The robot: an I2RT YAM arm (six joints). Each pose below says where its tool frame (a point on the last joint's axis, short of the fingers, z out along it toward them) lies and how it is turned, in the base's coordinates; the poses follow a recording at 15 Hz.
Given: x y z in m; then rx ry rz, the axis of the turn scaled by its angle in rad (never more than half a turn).
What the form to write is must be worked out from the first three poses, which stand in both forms.
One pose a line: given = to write
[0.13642 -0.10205 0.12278 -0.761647 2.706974 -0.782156] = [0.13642 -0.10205 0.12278 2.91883 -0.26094 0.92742 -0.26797]
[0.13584 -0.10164 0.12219 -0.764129 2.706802 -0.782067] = [0.13584 -0.10164 0.12219 2.91930 -0.26175 0.92721 -0.26790]
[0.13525 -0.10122 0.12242 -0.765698 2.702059 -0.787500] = [0.13525 -0.10122 0.12242 2.91677 -0.26252 0.92639 -0.26999]
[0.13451 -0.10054 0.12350 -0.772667 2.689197 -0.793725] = [0.13451 -0.10054 0.12350 2.90840 -0.26567 0.92463 -0.27291]
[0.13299 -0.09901 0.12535 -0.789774 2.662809 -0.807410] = [0.13299 -0.09901 0.12535 2.89244 -0.27305 0.92061 -0.27915]
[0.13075 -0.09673 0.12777 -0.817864 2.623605 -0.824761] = [0.13075 -0.09673 0.12777 2.86922 -0.28505 0.91440 -0.28745]
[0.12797 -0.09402 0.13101 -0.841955 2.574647 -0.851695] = [0.12797 -0.09402 0.13101 2.83956 -0.29651 0.90671 -0.29994]
